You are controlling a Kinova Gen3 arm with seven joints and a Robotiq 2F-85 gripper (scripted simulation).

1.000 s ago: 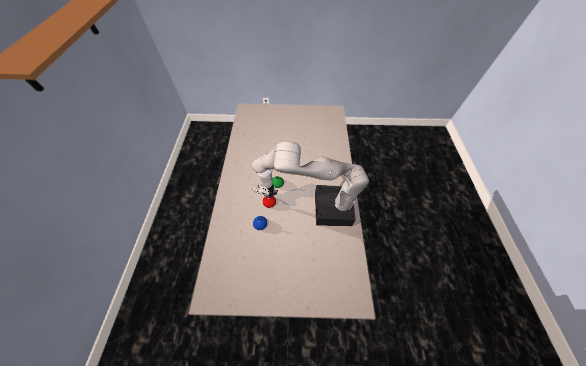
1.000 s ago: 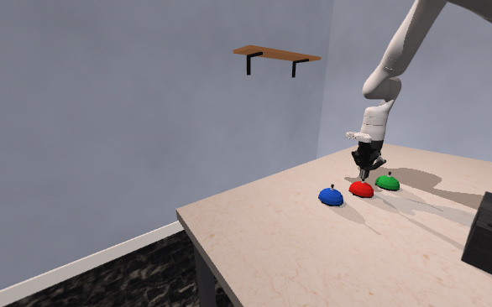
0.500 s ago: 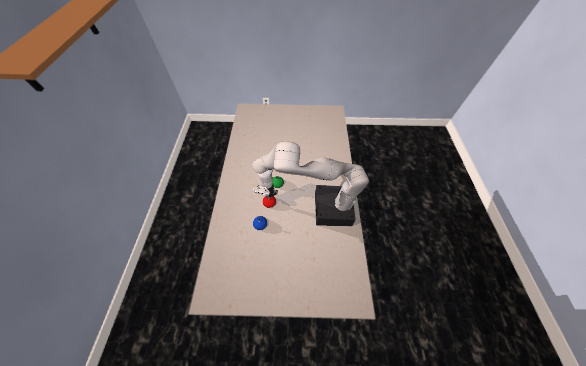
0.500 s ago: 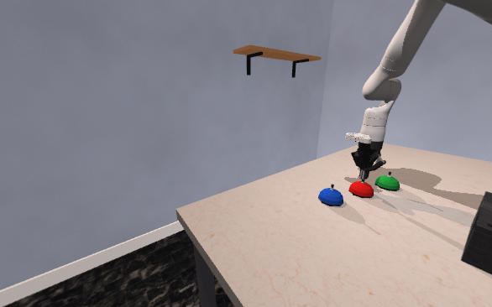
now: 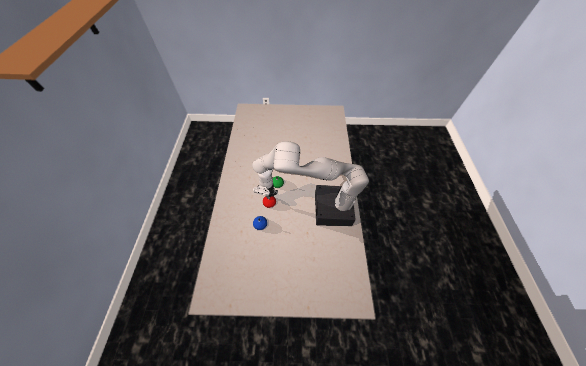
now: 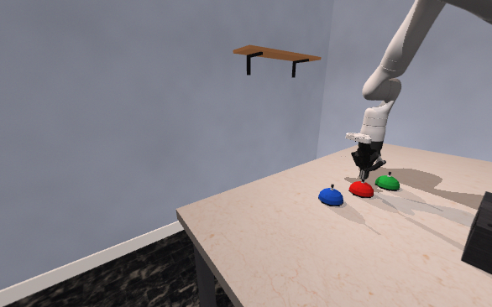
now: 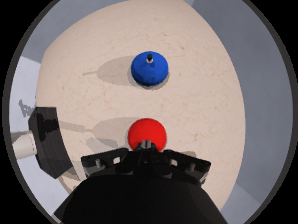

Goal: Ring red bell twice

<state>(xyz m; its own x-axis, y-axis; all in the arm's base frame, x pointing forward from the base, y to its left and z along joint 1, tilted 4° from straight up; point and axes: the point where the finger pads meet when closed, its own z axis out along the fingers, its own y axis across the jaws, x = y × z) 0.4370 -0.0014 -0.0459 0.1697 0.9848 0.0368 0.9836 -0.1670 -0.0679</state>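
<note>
The red bell is 4 cm below my hand. The rest, counted from my hand: blue bell (15 cm to the left, 4 cm below, 3 cm ahead); green bell (15 cm to the right, 4 cm below, 3 cm behind).
</note>
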